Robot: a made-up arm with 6 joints. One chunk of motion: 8 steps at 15 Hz.
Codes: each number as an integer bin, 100 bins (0 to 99) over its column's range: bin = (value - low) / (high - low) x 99, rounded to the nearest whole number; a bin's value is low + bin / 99 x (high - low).
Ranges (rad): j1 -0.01..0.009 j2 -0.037..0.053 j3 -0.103..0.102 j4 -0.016..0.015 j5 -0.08..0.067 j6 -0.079..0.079
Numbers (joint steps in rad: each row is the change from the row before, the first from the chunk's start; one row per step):
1: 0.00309 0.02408 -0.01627 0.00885 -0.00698 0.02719
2: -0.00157 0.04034 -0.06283 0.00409 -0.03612 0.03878
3: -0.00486 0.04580 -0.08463 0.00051 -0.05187 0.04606
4: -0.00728 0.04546 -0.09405 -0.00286 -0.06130 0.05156
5: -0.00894 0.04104 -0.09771 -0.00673 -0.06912 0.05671
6: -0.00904 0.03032 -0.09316 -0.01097 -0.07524 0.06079
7: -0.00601 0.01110 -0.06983 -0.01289 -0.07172 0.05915
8: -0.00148 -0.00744 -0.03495 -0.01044 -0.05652 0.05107
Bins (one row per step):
1: 68 67 42 79 49 67
2: 44 85 19 64 30 74
3: 27 91 9 53 19 78
4: 14 91 4 42 13 82
5: 6 86 3 30 7 85
6: 5 74 5 16 3 88
7: 21 53 16 10 6 87
8: 44 33 33 18 16 81

